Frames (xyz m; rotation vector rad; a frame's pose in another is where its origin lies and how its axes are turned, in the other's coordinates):
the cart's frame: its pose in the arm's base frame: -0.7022 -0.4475 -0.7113 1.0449 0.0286 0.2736
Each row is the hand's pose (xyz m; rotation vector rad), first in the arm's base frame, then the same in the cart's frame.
Working: the arm's base frame: its pose in the cart's frame: 0.8597 0.6729 0.0863 -1.0449 -0.0286 -0.2736

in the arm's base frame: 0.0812 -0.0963 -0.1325 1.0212 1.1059 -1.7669
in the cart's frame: 0.9012 0.4970 0.1136 0.5274 -0.0752 -2.1250
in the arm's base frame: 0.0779 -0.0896 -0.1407 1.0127 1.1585 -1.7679
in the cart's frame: 0.8987 0.4938 0.1033 0.5374 -0.0304 -2.1488
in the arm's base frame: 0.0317 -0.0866 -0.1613 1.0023 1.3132 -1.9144
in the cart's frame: 0.8527 0.4872 0.0833 0.6404 0.0316 -2.3193
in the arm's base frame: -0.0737 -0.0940 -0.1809 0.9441 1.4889 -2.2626
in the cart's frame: 0.7470 0.4891 0.0635 0.8162 0.0225 -2.6480
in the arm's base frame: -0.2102 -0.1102 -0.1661 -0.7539 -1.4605 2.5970
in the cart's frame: 0.6130 0.5228 0.0639 -0.9378 0.1380 2.9725
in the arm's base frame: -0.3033 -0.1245 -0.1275 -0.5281 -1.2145 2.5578
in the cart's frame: 0.5238 0.5686 0.0813 -0.8341 0.2944 2.7411
